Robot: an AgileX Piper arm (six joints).
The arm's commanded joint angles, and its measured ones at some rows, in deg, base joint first. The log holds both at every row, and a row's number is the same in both.
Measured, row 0: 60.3, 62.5, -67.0, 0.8, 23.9, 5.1
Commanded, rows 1 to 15: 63.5, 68.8, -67.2, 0.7, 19.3, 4.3; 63.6, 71.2, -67.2, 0.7, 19.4, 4.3; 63.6, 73.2, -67.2, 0.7, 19.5, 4.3; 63.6, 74.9, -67.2, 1.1, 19.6, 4.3; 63.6, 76.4, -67.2, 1.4, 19.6, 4.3; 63.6, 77.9, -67.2, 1.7, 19.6, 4.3; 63.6, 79.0, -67.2, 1.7, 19.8, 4.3; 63.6, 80.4, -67.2, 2.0, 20.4, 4.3; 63.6, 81.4, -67.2, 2.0, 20.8, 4.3; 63.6, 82.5, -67.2, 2.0, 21.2, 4.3; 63.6, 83.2, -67.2, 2.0, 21.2, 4.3; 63.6, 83.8, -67.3, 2.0, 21.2, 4.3; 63.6, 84.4, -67.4, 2.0, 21.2, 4.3; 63.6, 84.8, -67.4, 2.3, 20.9, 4.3; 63.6, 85.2, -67.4, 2.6, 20.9, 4.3
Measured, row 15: 63.4, 84.2, -67.0, 1.5, 23.6, 4.5
